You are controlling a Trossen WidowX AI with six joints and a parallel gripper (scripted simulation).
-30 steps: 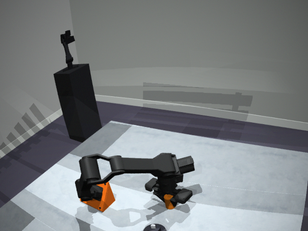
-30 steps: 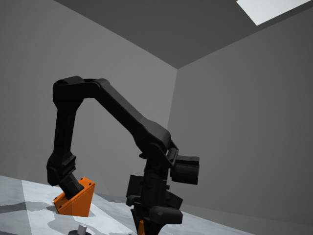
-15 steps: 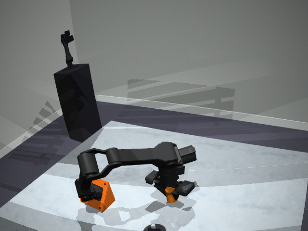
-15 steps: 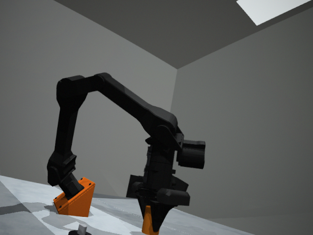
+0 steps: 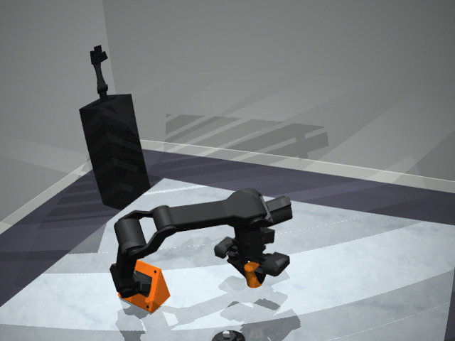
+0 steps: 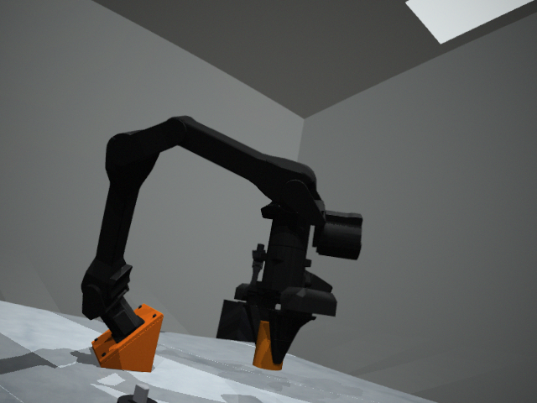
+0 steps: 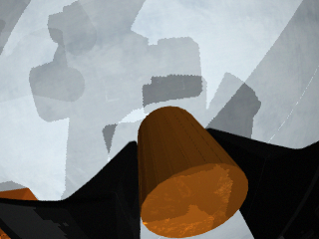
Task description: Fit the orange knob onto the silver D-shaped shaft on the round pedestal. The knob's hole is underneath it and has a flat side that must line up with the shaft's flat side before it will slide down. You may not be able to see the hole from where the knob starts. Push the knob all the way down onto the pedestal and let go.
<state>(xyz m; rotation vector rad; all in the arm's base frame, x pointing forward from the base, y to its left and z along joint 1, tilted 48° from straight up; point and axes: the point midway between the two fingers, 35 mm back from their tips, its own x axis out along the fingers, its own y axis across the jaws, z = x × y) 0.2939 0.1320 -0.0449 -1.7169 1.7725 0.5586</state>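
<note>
Right now my gripper tip is 1 cm short of the round dark pedestal, 17 cm to the left of it and 7 cm above it. From my gripper tip the other things lie so: orange knob 3 cm above.
</note>
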